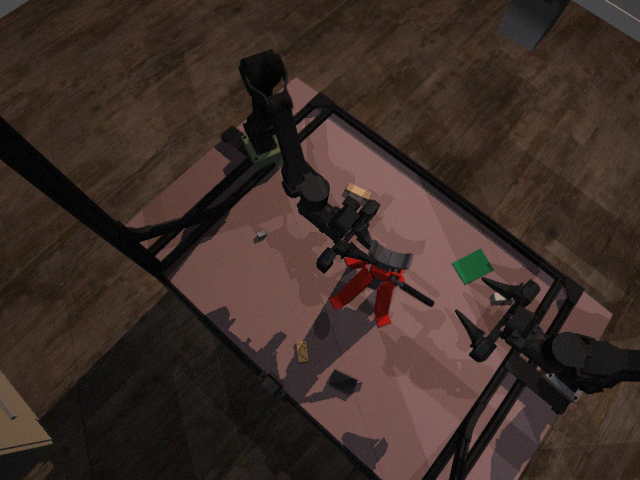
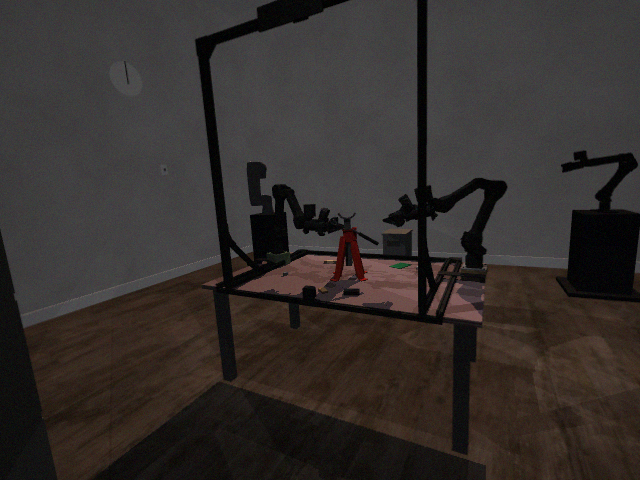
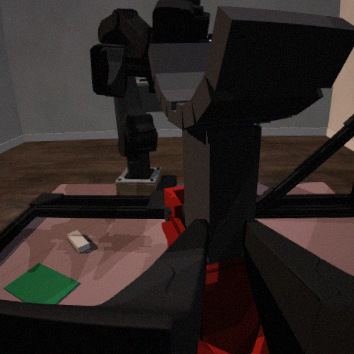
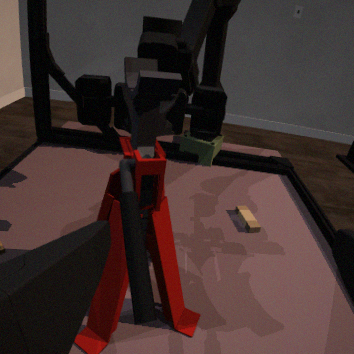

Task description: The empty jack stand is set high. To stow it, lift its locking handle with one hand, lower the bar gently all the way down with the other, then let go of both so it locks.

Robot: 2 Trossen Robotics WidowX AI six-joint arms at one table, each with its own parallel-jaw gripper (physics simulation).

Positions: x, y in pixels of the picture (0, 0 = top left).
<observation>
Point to a dark bar with saddle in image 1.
386, 260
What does the green square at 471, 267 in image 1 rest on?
The table.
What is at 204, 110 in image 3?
A dark bar with saddle.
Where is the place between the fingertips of the left gripper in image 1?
At 379, 260
</observation>
